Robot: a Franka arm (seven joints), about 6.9 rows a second.
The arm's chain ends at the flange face. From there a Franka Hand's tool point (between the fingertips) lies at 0.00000 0.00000 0.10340 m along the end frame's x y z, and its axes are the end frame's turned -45 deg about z.
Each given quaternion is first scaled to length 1.
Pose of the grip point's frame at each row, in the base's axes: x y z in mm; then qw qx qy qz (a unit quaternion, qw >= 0):
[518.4 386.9 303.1 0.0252 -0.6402 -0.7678 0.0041]
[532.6 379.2 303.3 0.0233 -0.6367 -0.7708 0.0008]
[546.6 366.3 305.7 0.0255 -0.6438 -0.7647 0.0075]
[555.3 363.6 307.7 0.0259 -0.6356 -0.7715 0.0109]
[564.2 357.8 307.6 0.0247 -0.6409 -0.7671 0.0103]
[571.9 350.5 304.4 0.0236 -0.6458 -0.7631 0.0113]
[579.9 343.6 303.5 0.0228 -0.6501 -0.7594 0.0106]
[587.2 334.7 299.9 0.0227 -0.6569 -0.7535 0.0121]
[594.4 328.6 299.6 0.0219 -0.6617 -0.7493 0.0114]
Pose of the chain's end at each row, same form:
[522.9 384.2 406.4 0.0217 -0.8853 -0.4644 0.0134]
[536.4 376.3 406.6 0.0212 -0.8832 -0.4685 0.0097]
[551.6 364.1 409.0 0.0207 -0.8875 -0.4601 0.0167]
[560.9 361.9 410.9 0.0198 -0.8825 -0.4695 0.0200]
[569.5 356.2 410.9 0.0189 -0.8857 -0.4635 0.0190]
[577.1 349.1 407.7 0.0175 -0.8886 -0.4579 0.0195]
[584.9 342.2 406.8 0.0170 -0.8912 -0.4528 0.0185]
[592.4 333.5 403.2 0.0163 -0.8953 -0.4448 0.0199]
[599.4 327.4 402.9 0.0159 -0.8981 -0.4391 0.0189]

